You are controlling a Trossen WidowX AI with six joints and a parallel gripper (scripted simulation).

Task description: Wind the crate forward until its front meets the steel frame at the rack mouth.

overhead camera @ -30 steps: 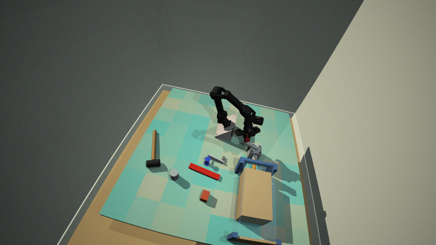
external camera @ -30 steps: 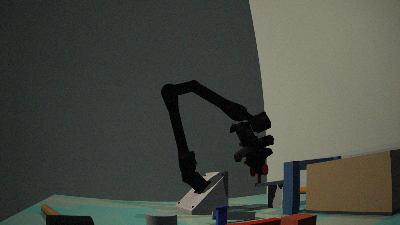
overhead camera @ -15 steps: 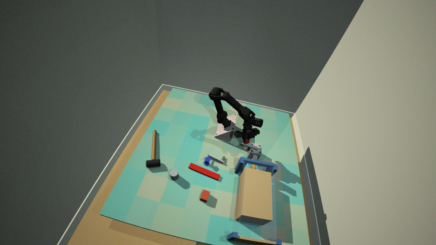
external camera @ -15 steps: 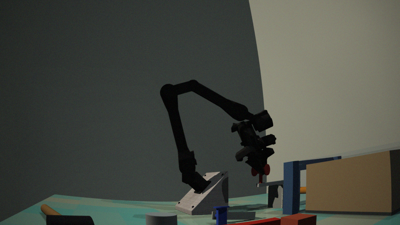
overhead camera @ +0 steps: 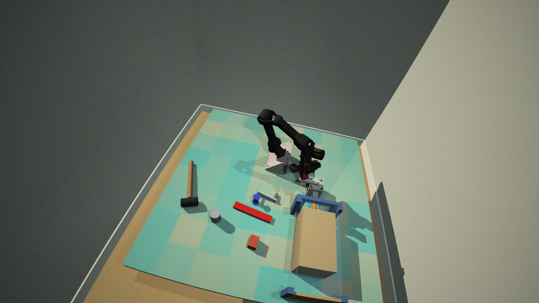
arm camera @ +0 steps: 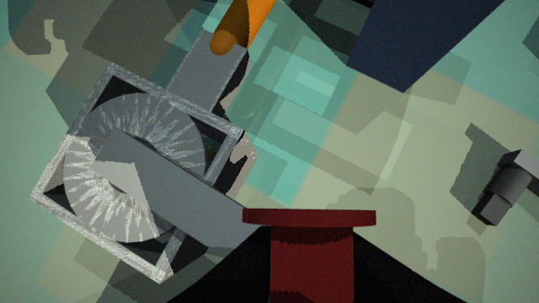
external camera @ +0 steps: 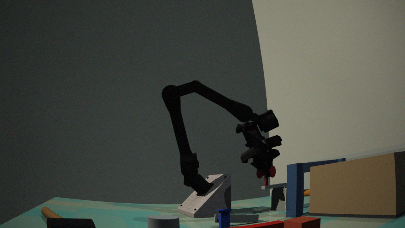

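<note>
The winch handle lies 20 mm behind my gripper tip, 30 mm to the left of it and 30 mm below it. Round my gripper tip: red knob 20 mm behind, 10 mm to the right; blue steel frame 140 mm ahead, 100 mm to the left, 30 mm below; grey winch 30 mm behind, 80 mm to the left, 100 mm below.
</note>
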